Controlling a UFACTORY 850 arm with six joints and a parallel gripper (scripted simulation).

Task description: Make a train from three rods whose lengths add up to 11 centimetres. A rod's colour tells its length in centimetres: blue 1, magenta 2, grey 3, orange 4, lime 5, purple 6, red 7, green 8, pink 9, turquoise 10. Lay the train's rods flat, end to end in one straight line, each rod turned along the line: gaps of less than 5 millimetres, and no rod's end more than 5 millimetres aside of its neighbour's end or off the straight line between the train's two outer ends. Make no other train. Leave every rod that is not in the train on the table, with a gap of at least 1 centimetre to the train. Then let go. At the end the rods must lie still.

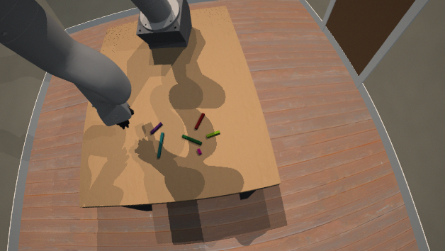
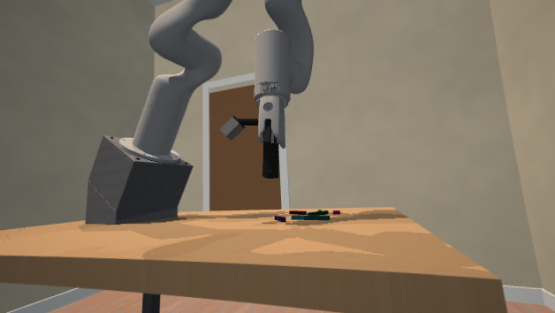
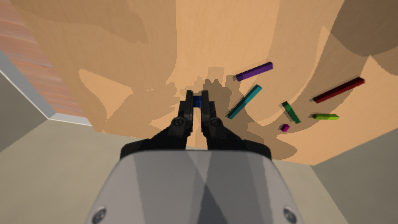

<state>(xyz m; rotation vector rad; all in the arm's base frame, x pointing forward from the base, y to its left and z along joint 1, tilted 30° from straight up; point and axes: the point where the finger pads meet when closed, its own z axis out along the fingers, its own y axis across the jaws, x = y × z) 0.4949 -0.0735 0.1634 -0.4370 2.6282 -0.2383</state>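
Right now the turquoise rod is 4 cm ahead of my hand, 12 cm to the left of it and 12 cm below it. Round my hand: small blue rod 2 cm below; green rod 2 cm ahead, 24 cm to the left, 12 cm below; purple rod 3 cm behind, 9 cm to the left, 12 cm below.
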